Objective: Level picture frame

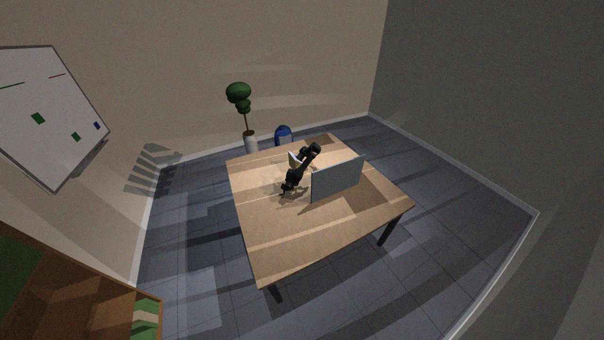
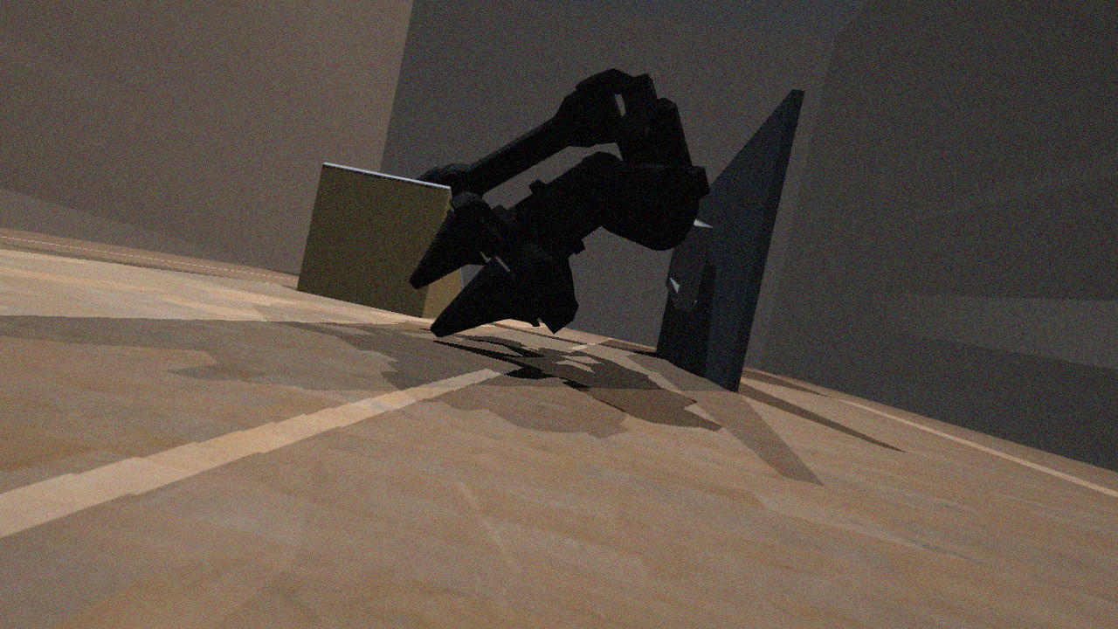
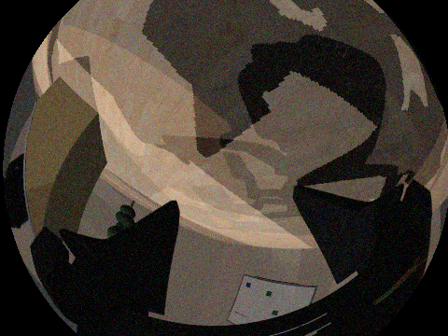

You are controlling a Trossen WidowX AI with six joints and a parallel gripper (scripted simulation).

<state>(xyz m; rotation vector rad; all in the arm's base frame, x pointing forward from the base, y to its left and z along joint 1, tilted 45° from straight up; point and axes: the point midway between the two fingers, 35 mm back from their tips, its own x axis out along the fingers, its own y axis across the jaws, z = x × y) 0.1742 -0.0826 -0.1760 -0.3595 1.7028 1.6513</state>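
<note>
My gripper tip is now 250 mm short of the picture frame, 370 mm to the right of it and 150 mm below it. The rest, counted from my gripper tip: wall panel: 260 mm ahead, 360 mm to the left, 140 mm above.
</note>
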